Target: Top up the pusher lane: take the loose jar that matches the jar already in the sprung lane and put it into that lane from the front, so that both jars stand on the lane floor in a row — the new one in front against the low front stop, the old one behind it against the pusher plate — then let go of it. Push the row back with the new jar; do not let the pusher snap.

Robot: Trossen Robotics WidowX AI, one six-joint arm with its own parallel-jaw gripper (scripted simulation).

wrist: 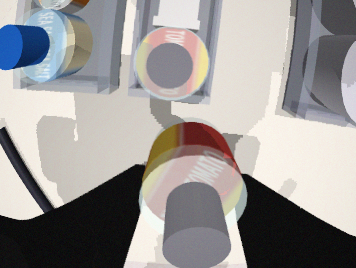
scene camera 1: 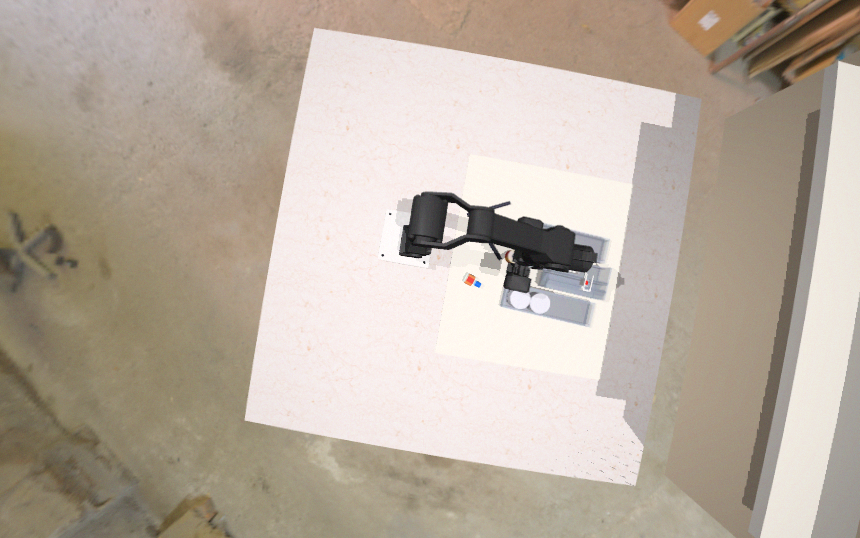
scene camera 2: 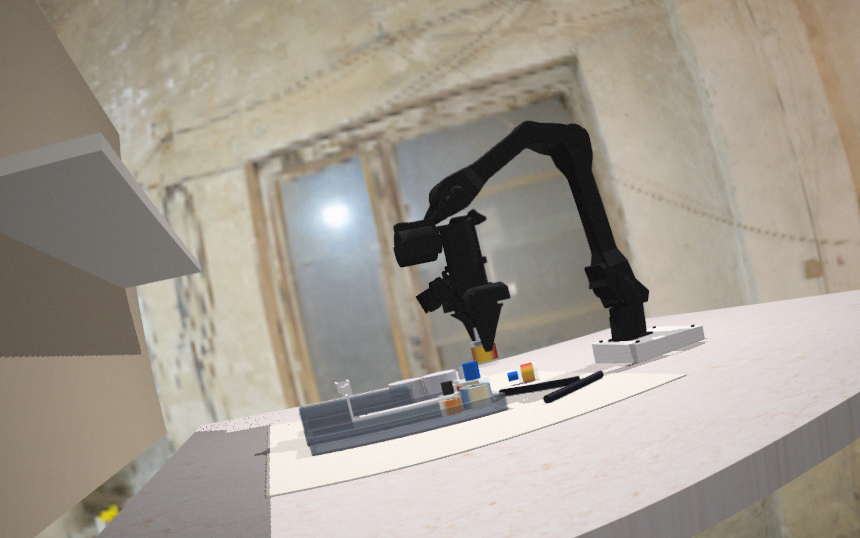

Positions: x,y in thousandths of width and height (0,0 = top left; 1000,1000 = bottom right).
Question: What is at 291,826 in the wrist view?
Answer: My gripper.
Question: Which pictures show my gripper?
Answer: The wrist view, scene camera 1 and scene camera 2: all of them.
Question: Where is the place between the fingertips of my gripper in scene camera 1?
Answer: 596,477
